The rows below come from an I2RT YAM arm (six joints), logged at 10 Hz.
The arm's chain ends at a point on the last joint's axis. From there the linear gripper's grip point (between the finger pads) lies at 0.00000 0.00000 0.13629 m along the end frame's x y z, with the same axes.
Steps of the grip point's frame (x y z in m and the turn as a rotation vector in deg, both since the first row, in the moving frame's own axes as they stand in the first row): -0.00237 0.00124 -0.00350 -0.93 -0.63 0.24; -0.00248 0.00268 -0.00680 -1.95 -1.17 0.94; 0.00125 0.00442 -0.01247 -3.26 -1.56 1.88; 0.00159 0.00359 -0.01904 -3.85 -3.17 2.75; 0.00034 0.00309 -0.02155 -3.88 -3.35 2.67; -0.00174 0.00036 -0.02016 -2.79 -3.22 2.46; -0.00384 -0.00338 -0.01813 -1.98 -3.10 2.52
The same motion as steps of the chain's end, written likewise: -0.00087 -0.00097 -0.00347 -0.93 -0.63 0.24; 0.00034 -0.00193 -0.00669 -1.95 -1.17 0.94; 0.00508 -0.00327 -0.01220 -3.26 -1.56 1.88; 0.00934 -0.00537 -0.01852 -3.85 -3.17 2.75; 0.00851 -0.00594 -0.02101 -3.88 -3.35 2.67; 0.00605 -0.00610 -0.01978 -2.79 -3.22 2.46; 0.00363 -0.00792 -0.01785 -1.98 -3.10 2.52
